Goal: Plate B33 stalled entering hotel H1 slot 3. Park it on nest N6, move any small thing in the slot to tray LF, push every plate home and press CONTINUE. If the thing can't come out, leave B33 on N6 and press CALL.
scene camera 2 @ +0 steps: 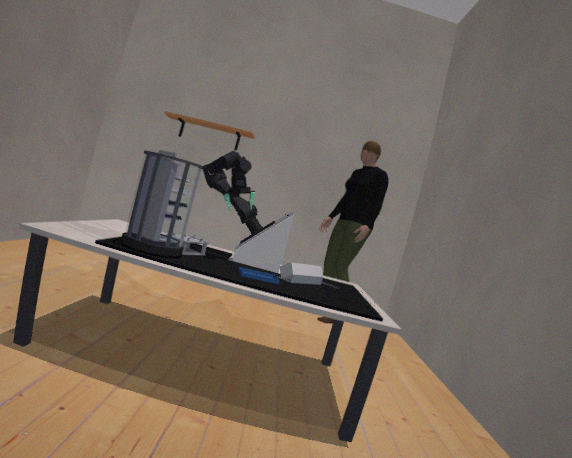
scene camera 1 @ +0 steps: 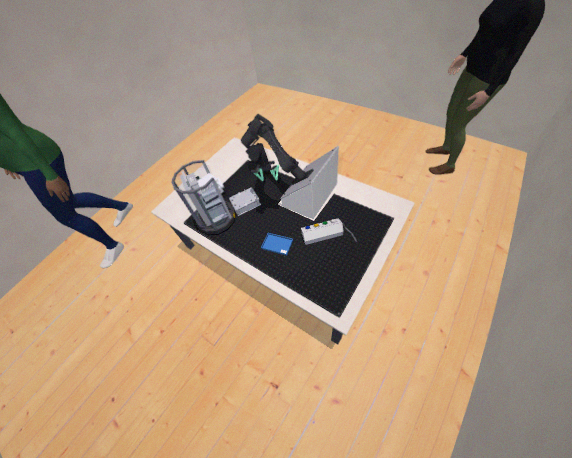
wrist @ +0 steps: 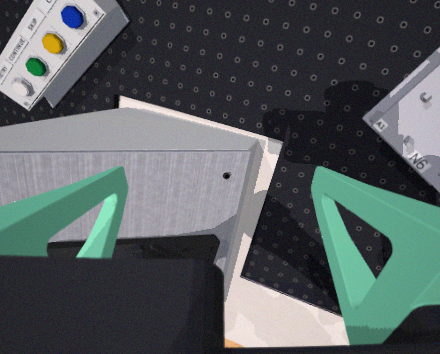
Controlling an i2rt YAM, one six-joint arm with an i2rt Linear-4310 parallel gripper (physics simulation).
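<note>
My gripper is open, with its green fingers wide apart and nothing between them. It hangs above the table between nest N6 and the sloped grey panel. Nest N6 is a low grey block beside the round hotel tower. Pale and dark shelves show in the tower; B33 and slot 3 cannot be told apart. A blue tray lies flat on the mat. The button box has blue, yellow, green and white buttons; CONTINUE is readable in the wrist view.
The sloped grey panel stands close beside the arm's base. A black perforated mat covers much of the white table. A cable runs from the button box. Two people stand away from the table.
</note>
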